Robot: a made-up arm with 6 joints.
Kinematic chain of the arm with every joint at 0, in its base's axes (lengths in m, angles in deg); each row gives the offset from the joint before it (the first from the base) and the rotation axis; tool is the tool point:
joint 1: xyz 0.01 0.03 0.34 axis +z
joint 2: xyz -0.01 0.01 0 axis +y
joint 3: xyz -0.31 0 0.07 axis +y
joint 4: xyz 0.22 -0.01 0.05 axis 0.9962 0 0.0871
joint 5: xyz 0.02 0 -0.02 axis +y
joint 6: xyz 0.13 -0.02 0.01 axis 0.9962 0 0.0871
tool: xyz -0.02 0 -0.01
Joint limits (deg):
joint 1: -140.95..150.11
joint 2: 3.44..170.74
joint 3: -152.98..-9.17
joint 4: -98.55..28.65
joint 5: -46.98..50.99
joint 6: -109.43..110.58
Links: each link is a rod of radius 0.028 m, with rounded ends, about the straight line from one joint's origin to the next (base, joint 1, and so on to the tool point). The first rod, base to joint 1, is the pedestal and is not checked.
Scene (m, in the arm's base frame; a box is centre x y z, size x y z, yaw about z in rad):
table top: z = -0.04
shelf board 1: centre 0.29 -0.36 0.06 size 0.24 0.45 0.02 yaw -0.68
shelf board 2: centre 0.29 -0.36 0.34 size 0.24 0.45 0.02 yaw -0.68
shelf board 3: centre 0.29 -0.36 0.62 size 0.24 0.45 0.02 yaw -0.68
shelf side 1: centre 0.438 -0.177 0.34 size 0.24 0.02 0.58 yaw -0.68
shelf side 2: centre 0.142 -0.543 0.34 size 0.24 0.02 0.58 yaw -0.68
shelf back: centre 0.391 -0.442 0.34 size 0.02 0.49 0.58 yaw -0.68
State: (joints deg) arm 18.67 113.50 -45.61 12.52 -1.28 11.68
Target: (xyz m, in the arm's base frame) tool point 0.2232 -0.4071 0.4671
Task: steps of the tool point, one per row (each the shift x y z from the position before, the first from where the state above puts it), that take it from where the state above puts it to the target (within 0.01 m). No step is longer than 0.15 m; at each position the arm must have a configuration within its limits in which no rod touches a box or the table.
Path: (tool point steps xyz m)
1: -0.0443 -0.0321 0.0416
2: -0.0538 -0.0240 0.0309
3: -0.0592 -0.0144 0.0194
4: -0.0603 -0.0041 0.0074
5: -0.0571 0.0056 -0.0043
6: 0.0901 -0.0466 0.0296
7: 0.0722 -0.0810 0.0245
8: 0.0412 -0.1064 0.0185
9: 0.0017 -0.1178 0.0120
10: -0.0401 -0.1130 0.0046

